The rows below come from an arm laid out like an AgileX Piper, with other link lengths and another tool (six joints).
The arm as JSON. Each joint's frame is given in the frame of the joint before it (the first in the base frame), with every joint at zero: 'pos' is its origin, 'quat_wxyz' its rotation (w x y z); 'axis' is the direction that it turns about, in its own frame. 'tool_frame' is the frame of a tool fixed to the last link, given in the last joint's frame.
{
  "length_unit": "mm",
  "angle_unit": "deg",
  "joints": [
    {
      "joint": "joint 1",
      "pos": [
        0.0,
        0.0,
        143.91
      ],
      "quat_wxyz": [
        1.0,
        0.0,
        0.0,
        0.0
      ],
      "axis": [
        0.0,
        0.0,
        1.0
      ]
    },
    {
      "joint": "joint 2",
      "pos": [
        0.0,
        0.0,
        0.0
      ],
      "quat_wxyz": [
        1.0,
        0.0,
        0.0,
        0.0
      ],
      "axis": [
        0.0,
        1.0,
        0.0
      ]
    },
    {
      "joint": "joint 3",
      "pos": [
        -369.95,
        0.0,
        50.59
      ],
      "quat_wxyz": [
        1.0,
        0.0,
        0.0,
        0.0
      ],
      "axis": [
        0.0,
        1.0,
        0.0
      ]
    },
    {
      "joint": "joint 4",
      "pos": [
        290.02,
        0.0,
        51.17
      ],
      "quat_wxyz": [
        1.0,
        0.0,
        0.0,
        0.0
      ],
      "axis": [
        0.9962,
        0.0,
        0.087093
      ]
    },
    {
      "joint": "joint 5",
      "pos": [
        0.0,
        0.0,
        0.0
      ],
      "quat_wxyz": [
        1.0,
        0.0,
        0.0,
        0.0
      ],
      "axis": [
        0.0,
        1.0,
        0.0
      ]
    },
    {
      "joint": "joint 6",
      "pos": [
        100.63,
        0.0,
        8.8
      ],
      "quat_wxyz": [
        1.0,
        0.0,
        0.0,
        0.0
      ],
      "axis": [
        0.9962,
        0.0,
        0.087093
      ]
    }
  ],
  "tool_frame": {
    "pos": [
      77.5,
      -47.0,
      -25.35
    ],
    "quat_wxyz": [
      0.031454,
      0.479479,
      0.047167,
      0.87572
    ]
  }
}
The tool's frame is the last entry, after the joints.
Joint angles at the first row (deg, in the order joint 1, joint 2, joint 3, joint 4, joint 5, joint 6):
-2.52 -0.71 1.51 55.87 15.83 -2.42
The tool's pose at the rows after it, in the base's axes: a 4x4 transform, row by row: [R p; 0 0 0 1], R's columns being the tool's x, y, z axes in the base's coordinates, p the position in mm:
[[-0.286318 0.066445 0.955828 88.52], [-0.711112 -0.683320 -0.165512 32.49], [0.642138 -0.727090 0.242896 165.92], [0 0 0 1]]
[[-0.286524 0.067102 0.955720 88.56], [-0.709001 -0.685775 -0.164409 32.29], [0.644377 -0.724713 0.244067 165.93], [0 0 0 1]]
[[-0.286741 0.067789 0.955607 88.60], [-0.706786 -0.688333 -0.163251 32.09], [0.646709 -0.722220 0.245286 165.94], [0 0 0 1]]
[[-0.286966 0.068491 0.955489 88.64], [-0.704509 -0.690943 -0.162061 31.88], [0.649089 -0.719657 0.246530 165.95], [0 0 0 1]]
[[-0.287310 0.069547 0.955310 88.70], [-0.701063 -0.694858 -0.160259 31.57], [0.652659 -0.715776 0.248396 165.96], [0 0 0 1]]
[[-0.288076 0.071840 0.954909 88.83], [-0.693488 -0.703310 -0.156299 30.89], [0.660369 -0.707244 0.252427 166.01], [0 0 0 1]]
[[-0.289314 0.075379 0.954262 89.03], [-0.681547 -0.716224 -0.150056 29.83], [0.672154 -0.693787 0.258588 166.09], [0 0 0 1]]
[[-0.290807 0.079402 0.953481 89.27], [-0.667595 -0.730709 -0.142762 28.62], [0.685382 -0.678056 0.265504 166.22], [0 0 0 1]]
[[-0.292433 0.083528 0.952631 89.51], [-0.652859 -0.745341 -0.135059 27.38], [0.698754 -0.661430 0.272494 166.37], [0 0 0 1]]
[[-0.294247 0.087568 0.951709 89.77], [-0.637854 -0.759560 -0.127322 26.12], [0.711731 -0.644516 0.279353 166.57], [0 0 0 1]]
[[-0.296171 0.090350 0.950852 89.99], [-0.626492 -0.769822 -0.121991 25.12], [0.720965 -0.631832 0.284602 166.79], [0 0 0 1]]
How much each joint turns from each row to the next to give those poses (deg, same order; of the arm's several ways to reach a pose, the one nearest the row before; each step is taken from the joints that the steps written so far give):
0.00 0.00 0.00 0.00 0.00 -0.16
0.00 0.00 0.00 0.00 -0.01 -0.20
0.00 0.00 0.00 0.00 0.00 -0.21
0.00 0.00 0.00 0.00 0.00 -0.21
0.00 0.00 0.00 0.01 0.00 -0.33
0.00 0.00 0.00 0.00 0.01 -0.70
0.00 0.00 0.00 -0.02 -0.01 -1.08
0.00 0.00 0.00 0.01 0.00 -1.25
-0.01 0.00 0.00 0.00 0.01 -1.29
0.01 0.00 0.00 0.01 -0.01 -1.29
0.00 0.00 0.00 0.00 -0.04 -0.95

